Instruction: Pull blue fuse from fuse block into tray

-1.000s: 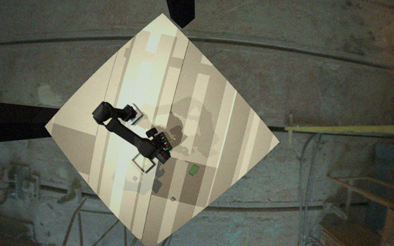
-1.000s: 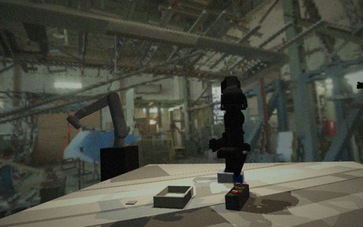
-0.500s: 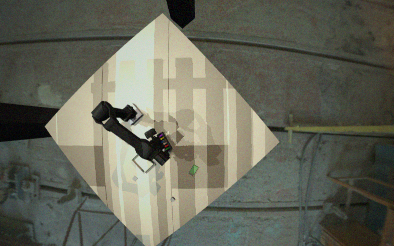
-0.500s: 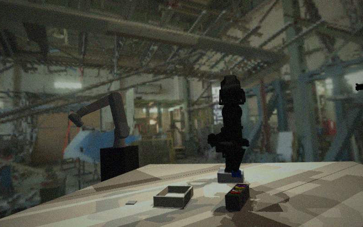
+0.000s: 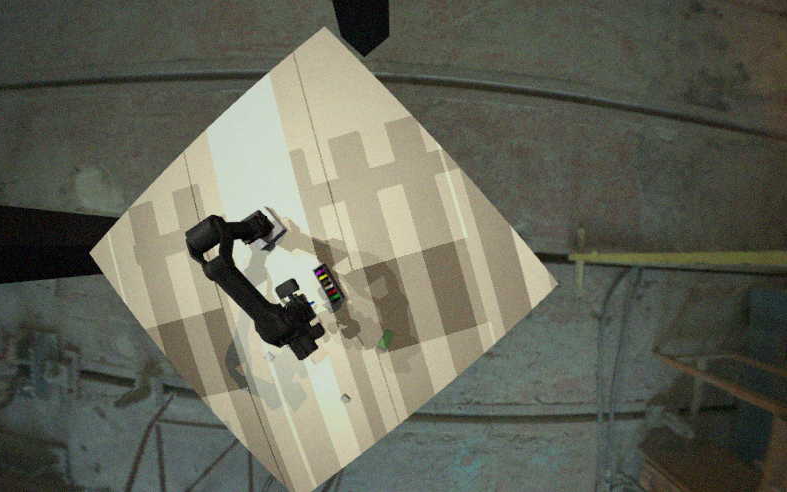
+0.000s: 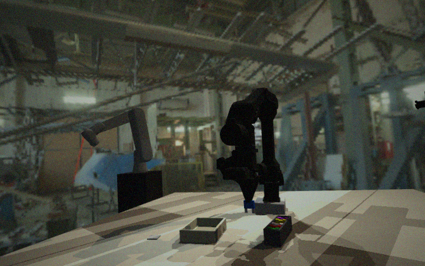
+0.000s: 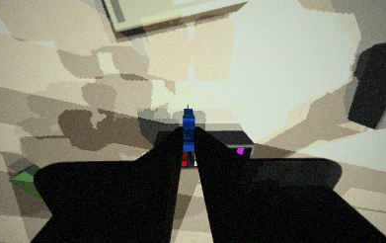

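The grey tray lies 2 cm behind my gripper tip, 14 cm to the right of it and 9 cm below it. Round my gripper tip: blue fuse: 1 cm below; then grey cube: 33 cm ahead, 18 cm to the right, 9 cm below.
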